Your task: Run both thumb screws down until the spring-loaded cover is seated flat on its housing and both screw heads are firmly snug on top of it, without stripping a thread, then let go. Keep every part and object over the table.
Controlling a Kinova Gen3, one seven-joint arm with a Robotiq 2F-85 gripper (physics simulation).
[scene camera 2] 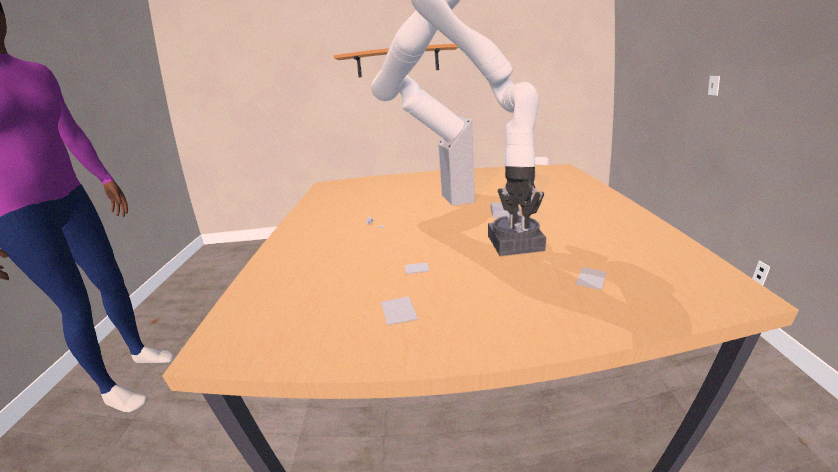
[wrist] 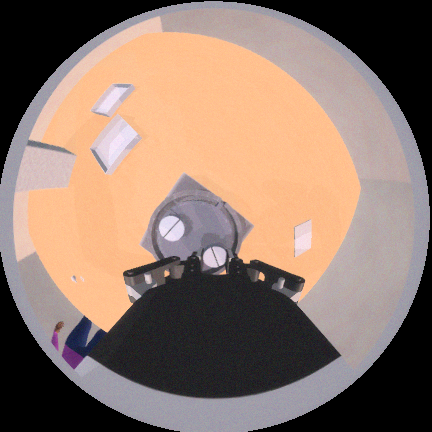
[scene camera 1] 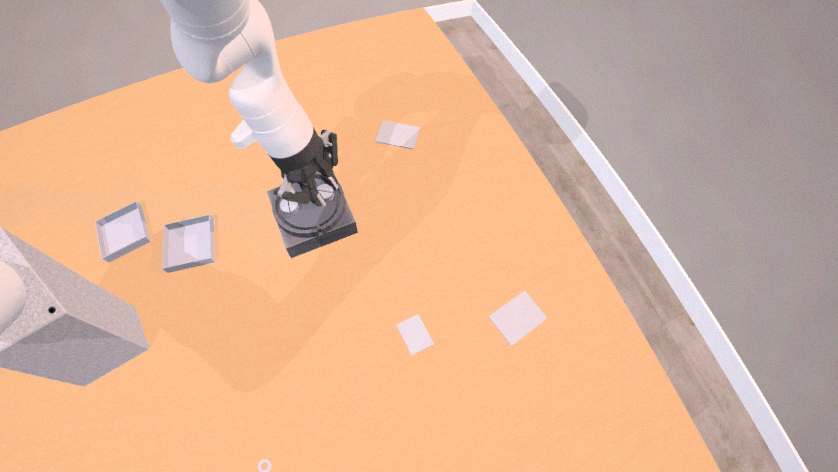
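Pixels of known places: gripper, fingertip midpoint: (scene camera 2: 519, 229) (wrist: 214, 255) (scene camera 1: 327, 195); arm's base, origin of the base link: (scene camera 2: 455, 131).
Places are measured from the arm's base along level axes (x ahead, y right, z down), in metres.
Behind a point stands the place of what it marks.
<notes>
The dark square housing (scene camera 1: 323, 241) {x 0.405, y 0.036, z 0.233 m} (scene camera 2: 521, 244) {x 0.475, y -0.012, z 0.223 m} (wrist: 184, 181) {x 0.369, y -0.086, z 0.210 m} stands on the table with the round grey cover (scene camera 1: 309, 218) {x 0.401, y 0.004, z 0.198 m} (wrist: 200, 225) {x 0.413, y -0.047, z 0.198 m} inside its raised ring. Two pale slotted screw heads show on the cover. My gripper (scene camera 1: 328, 194) {x 0.448, y -0.019, z 0.195 m} (scene camera 2: 518, 224) {x 0.448, y -0.019, z 0.195 m} (wrist: 214, 255) {x 0.448, y -0.019, z 0.195 m} points down and is shut on one thumb screw (wrist: 215, 256) {x 0.446, y -0.023, z 0.184 m}, near the ring's edge. The other thumb screw (scene camera 1: 287, 204) {x 0.381, y -0.032, z 0.184 m} (wrist: 171, 228) {x 0.383, y -0.031, z 0.184 m} stands free beside the fingers, its slot diagonal in the wrist view. The screw shafts are hidden, and I cannot tell whether the cover is seated flat or the heads touch it.
Two shallow trays (scene camera 1: 123, 231) {x 0.082, y -0.203, z 0.249 m} (scene camera 1: 188, 244) {x 0.190, y -0.102, z 0.249 m} (wrist: 112, 100) {x 0.086, y -0.195, z 0.249 m} (wrist: 116, 145) {x 0.201, y -0.095, z 0.249 m} lie between the housing and the robot's pedestal (scene camera 1: 87, 345) {x 0.024, y 0.045, z 0.143 m} (scene camera 2: 457, 175) {x 0.063, y 0.020, z 0.144 m}. Three flat pale plates (scene camera 1: 397, 134) {x 0.646, y -0.110, z 0.247 m} (scene camera 1: 415, 334) {x 0.451, y 0.252, z 0.247 m} (scene camera 1: 518, 317) {x 0.608, y 0.322, z 0.247 m} lie apart on the table. A small part (scene camera 2: 369, 221) {x 0.124, y 0.335, z 0.238 m} lies left of the pedestal in scene camera 2.
</notes>
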